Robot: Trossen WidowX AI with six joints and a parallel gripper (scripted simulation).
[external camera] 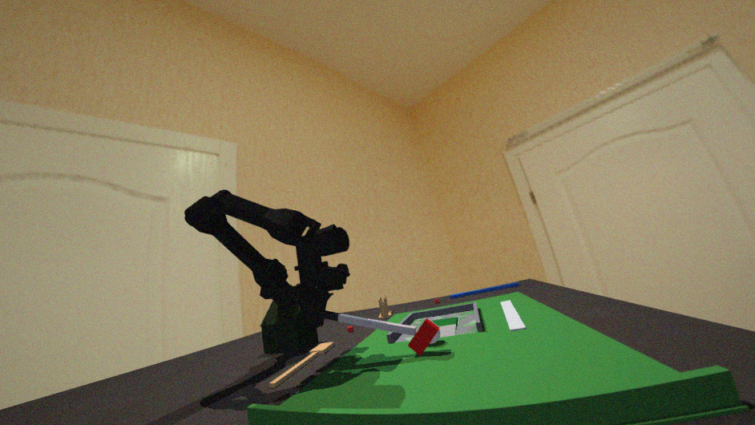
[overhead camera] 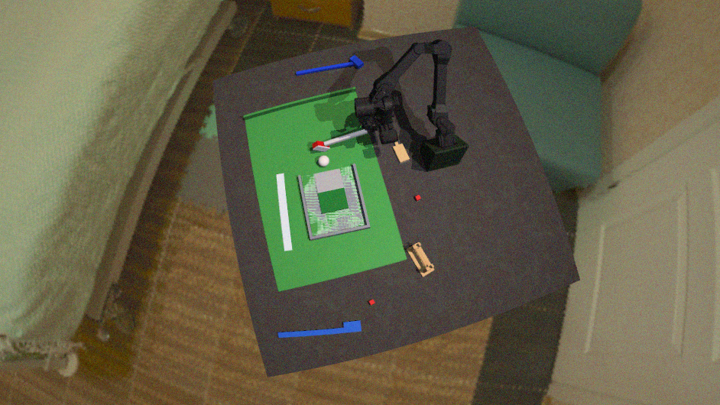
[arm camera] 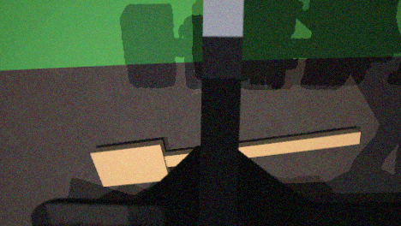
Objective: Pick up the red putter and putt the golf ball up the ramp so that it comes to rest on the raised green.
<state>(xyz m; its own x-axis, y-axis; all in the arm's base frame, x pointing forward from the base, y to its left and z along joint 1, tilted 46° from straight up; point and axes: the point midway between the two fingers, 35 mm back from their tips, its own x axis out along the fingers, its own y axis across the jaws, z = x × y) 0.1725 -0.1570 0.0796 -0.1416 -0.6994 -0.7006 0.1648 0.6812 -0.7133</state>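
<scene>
Right now my gripper tip is 130 mm short of the red putter, 20 mm to the left of it and 10 mm above it. Round my gripper tip: white strip: 450 mm ahead, 130 mm to the left, 70 mm below; then wooden stand: 490 mm to the left, 60 mm ahead, 40 mm below; then white golf ball: 240 mm ahead, 50 mm below, 20 mm to the left.
</scene>
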